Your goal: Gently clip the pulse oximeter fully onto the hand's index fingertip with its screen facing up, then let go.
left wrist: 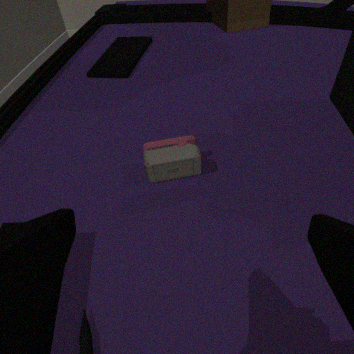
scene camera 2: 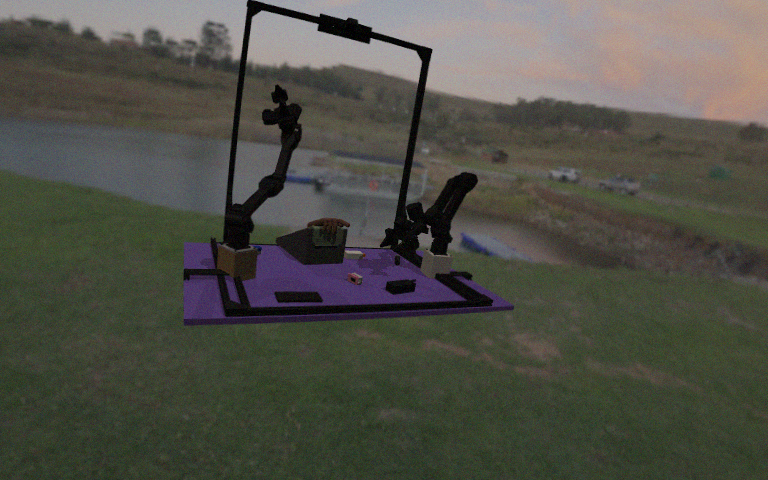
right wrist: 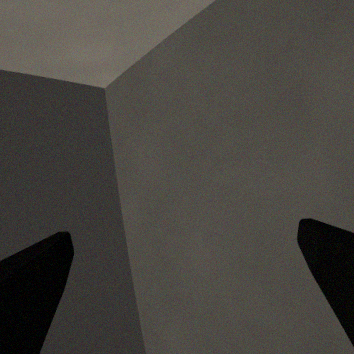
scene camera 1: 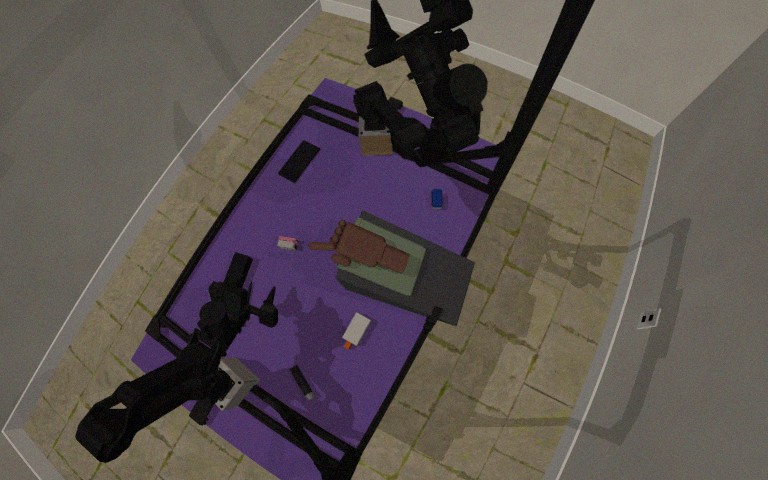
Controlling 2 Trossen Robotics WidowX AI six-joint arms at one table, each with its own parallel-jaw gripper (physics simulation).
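Frame: origin at the left arm's base, x ahead, y left, z up, level; metres.
Where they show: left gripper, fingertip midpoint: [left wrist: 194,223] [scene camera 2: 386,248] [scene camera 1: 259,281]; right gripper, fingertip midpoint: [scene camera 2: 278,93] [right wrist: 186,236]; left arm's base, origin of the base link: [scene camera 2: 438,252] [scene camera 1: 220,384]; right arm's base, origin of the base link: [scene camera 2: 238,246] [scene camera 1: 374,122].
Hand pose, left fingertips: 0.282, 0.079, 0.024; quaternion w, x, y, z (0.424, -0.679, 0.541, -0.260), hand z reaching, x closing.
Each offset is from my left fingertips to the top centre of the thing, as dx, dy, dz.
The small pale grey and pink pulse oximeter {+0.132, +0.060, -0.097} [scene camera 1: 287,243] [scene camera 2: 355,278] [left wrist: 173,163] lies on the purple table, apart from the hand; which way its screen faces is unclear. The brown hand [scene camera 1: 362,244] [scene camera 2: 328,222] rests on a green pad on a grey stand, its index finger [scene camera 1: 321,246] pointing left towards the oximeter in scene camera 1. My left gripper [scene camera 1: 261,295] [left wrist: 194,223] is open and empty above the table, below the oximeter in scene camera 1. My right gripper [right wrist: 186,236] is open and empty, raised far from the oximeter and facing the walls.
The grey stand [scene camera 1: 444,283] [scene camera 2: 305,251] rises under the hand. A black slab {+0.374, +0.233, -0.121} [scene camera 1: 299,161] [scene camera 2: 298,296] [left wrist: 120,57], a black box {-0.033, +0.132, -0.094} [scene camera 2: 400,286], a blue block {+0.509, -0.227, -0.096} [scene camera 1: 436,198], a white box {+0.046, -0.266, -0.101} [scene camera 1: 356,329] with an orange end and a dark cylinder {-0.155, -0.234, -0.102} [scene camera 1: 300,380] lie around. Black rails border the table.
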